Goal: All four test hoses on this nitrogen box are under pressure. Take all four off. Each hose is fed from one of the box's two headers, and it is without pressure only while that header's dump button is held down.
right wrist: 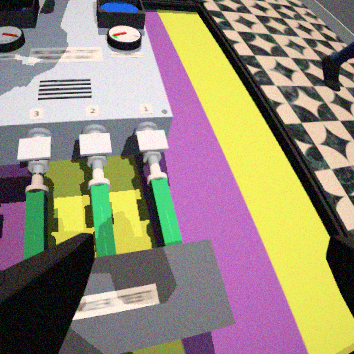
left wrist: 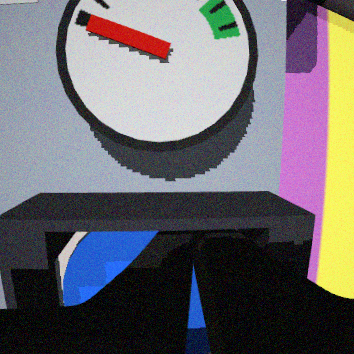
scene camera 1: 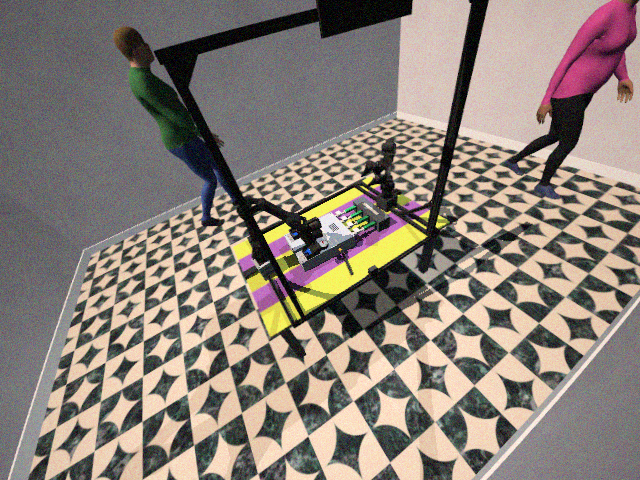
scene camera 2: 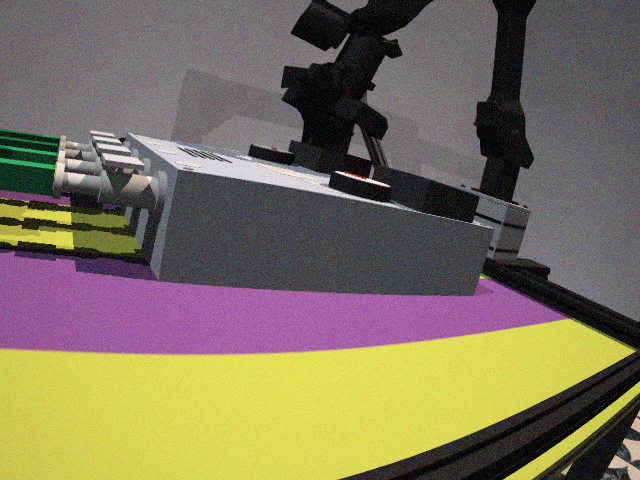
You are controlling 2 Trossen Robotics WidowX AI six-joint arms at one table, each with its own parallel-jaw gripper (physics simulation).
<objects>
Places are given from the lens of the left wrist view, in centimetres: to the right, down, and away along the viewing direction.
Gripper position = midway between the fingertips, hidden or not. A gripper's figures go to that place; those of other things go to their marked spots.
left gripper (left wrist: 190,216): 0, 1, 10
grey nitrogen box (left wrist: 108,137): -2, -1, 8
blue dump buttons (left wrist: 100,255): -3, 3, 10
gauge needles (left wrist: 98,25): -2, -4, 7
</objects>
